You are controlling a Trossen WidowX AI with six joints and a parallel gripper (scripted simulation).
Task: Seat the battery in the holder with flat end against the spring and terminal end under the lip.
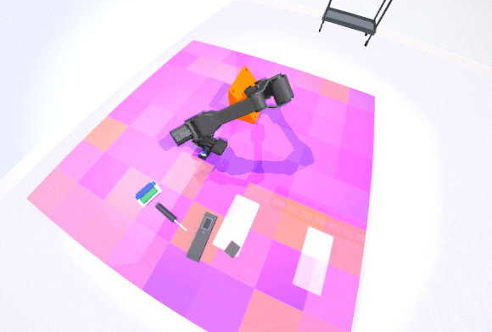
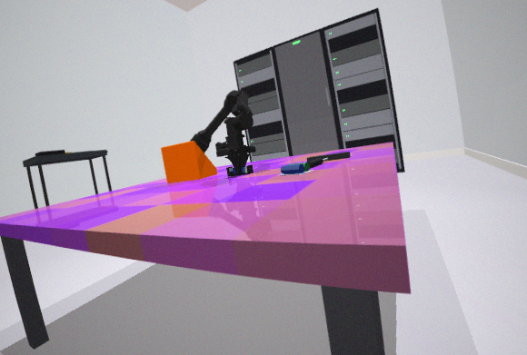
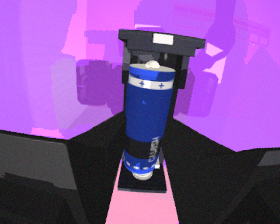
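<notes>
Right now the battery is 10 mm above my gripper tip. Round my gripper tip: white tray (280 mm ahead, 80 mm to the right); then grey remote (290 mm ahead, 190 mm to the left, 10 mm above); then screwdriver (300 mm ahead, 70 mm to the left).
</notes>
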